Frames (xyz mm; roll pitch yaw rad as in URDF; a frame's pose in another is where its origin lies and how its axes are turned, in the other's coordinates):
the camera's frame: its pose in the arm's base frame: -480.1 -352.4 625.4 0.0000 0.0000 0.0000
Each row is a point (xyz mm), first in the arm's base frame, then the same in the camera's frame.
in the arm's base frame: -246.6 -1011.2 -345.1
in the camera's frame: 233.5 -658.8 -970.5
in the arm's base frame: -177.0 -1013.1 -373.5
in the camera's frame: 303.1 -660.7 -998.9
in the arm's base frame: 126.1 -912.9 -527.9
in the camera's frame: 606.2 -560.5 -1153.3
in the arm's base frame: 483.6 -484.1 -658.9
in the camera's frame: 963.7 -131.7 -1284.3
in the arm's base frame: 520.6 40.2 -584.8
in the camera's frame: 1000.7 392.6 -1210.2
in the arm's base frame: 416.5 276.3 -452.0
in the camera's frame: 896.6 628.7 -1077.4
